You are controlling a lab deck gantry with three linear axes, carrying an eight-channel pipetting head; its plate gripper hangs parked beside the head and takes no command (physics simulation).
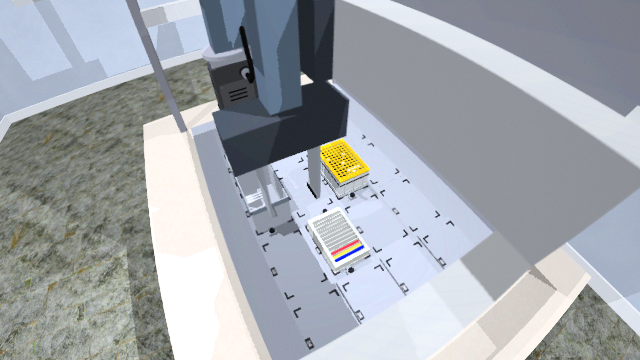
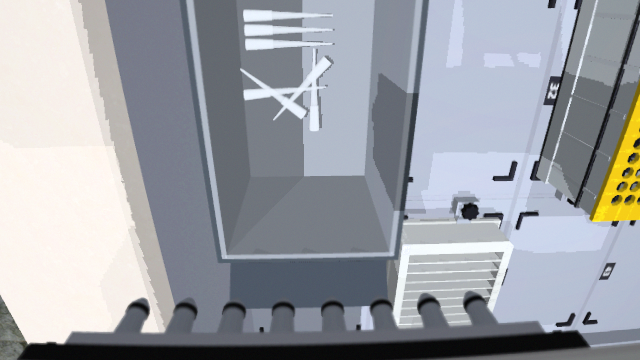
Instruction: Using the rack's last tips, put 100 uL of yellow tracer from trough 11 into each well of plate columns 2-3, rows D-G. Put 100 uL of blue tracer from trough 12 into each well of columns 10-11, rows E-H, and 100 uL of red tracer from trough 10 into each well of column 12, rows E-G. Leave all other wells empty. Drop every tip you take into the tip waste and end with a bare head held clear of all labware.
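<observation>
The pipetting head (image 1: pixel 282 130) hangs over the bin's front part. Its eight nozzles (image 2: pixel 282 307) look bare, with dark rings at their ends. The grey tip waste bin (image 1: pixel 282 209) (image 2: pixel 310 257) holds several loose white tips (image 2: pixel 287 30). The yellow-topped tip rack (image 1: pixel 344 160) (image 2: pixel 603 207) has a few white tips near its front end. The white trough block (image 1: pixel 320 248) (image 2: pixel 457 247) has red (image 1: pixel 346 247), yellow and blue (image 1: pixel 349 254) troughs at its front end. The parked plate gripper (image 1: pixel 313 190) hangs beside the head; its opening cannot be told. The plate does not show.
A dark box with vents (image 1: pixel 237 92) stands behind the head. A tall grey post (image 1: pixel 160 75) rises at the deck's back left. The large grey panel (image 1: pixel 450 125) runs along the right side. Black corner marks and small round knobs (image 1: pixel 351 270) (image 2: pixel 470 211) dot the deck.
</observation>
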